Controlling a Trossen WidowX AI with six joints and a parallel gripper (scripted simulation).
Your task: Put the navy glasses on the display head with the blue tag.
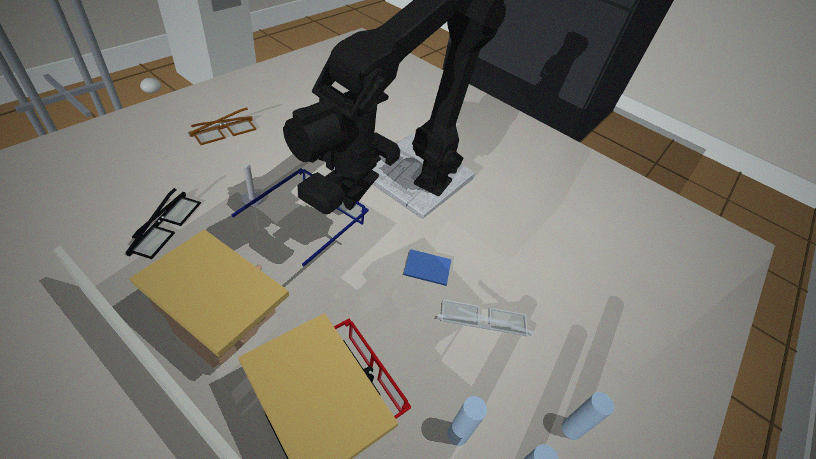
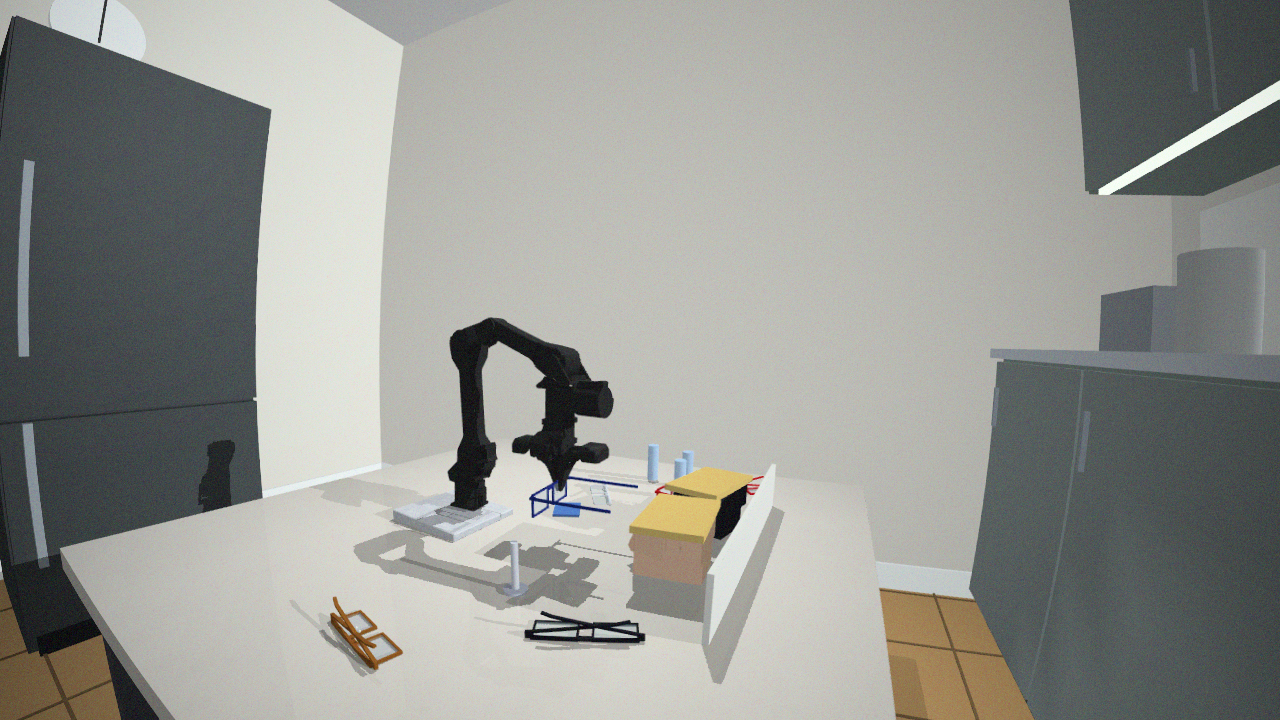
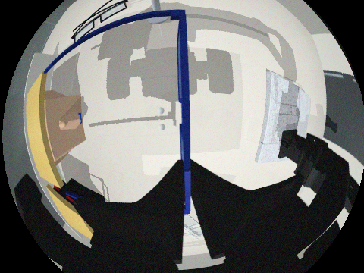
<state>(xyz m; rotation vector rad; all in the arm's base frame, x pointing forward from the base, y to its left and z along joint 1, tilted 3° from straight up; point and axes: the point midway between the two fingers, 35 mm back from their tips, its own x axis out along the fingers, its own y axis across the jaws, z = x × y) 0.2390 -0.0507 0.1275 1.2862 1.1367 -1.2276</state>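
Now: gripper tip 22 cm short of the skin-coloured display head, 6 cm to the left of it and 4 cm above it. The rest, counted from my gripper tip: grey post stand 22 cm to the right, 8 cm below, 2 cm ahead; white panel 37 cm ahead, 5 cm below, 3 cm to the left; blue card 15 cm to the left, 10 cm below, 4 cm behind.
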